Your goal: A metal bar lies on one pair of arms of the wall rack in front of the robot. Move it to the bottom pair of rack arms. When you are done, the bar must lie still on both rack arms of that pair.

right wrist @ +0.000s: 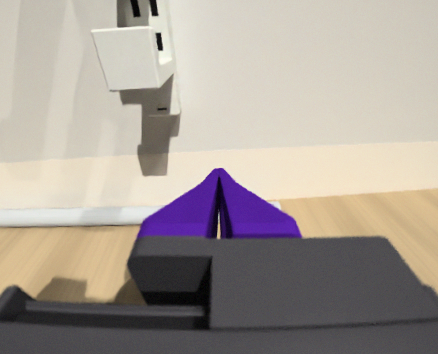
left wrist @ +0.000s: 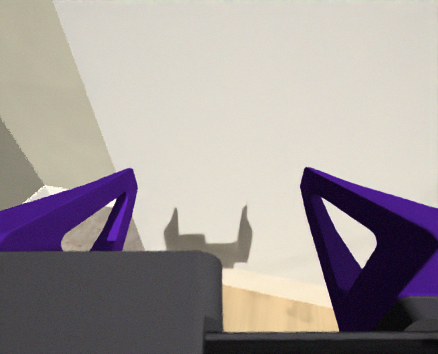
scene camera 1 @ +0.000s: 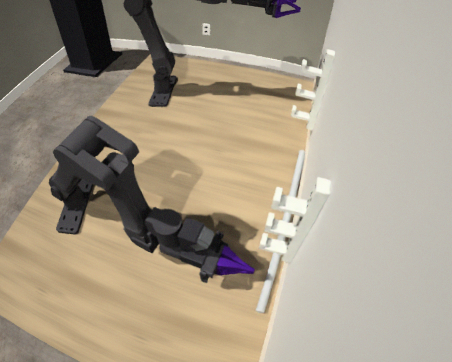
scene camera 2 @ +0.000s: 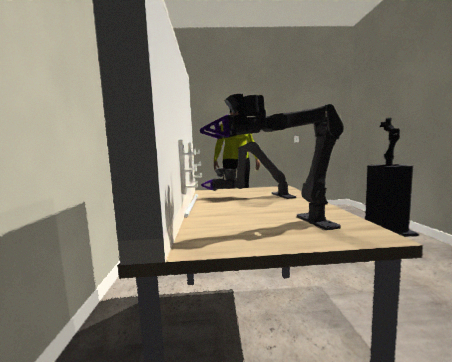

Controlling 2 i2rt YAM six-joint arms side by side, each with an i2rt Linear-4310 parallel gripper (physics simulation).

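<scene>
The metal bar is light grey and lies on the table along the foot of the wall, below the rack arms and off them. The white wall rack has two uprights, one nearer and one farther in scene camera 1, each with three hooked arms. My right gripper is shut and empty, beside the bar's near part in scene camera 1. My left gripper is open and empty, high above the table and facing the wall.
The wall rises behind the bar, along the edge of the wooden table. A rack arm sticks out above the right gripper in the right wrist view. A black pedestal stands beyond the table.
</scene>
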